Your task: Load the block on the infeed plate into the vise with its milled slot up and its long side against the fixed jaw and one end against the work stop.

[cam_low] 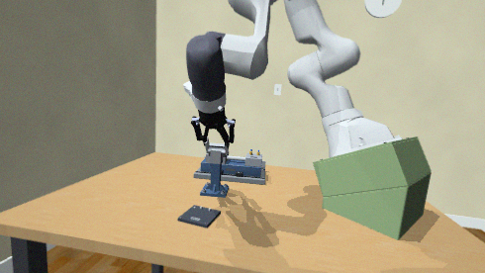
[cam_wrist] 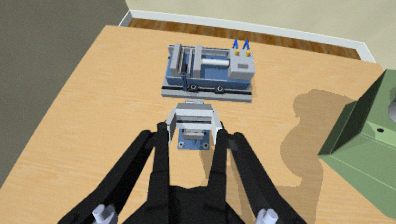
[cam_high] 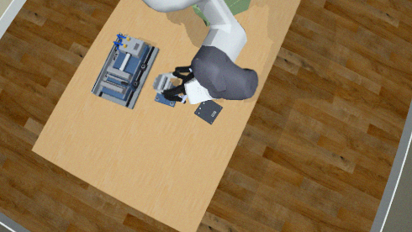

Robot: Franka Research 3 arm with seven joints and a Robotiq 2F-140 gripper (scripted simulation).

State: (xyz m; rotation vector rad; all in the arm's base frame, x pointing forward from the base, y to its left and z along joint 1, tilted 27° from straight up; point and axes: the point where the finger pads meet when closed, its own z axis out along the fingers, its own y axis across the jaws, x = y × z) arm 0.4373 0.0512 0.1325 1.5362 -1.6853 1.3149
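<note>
The grey part lies 1 cm to the right of my hand and 1 cm below it. Round my hand: vise (4 cm behind, 22 cm to the right, 13 cm below); dark work stop rod (3 cm ahead, 18 cm to the right, 8 cm below); grey air cylinder (13 cm behind, 22 cm to the right, 10 cm below).
</note>
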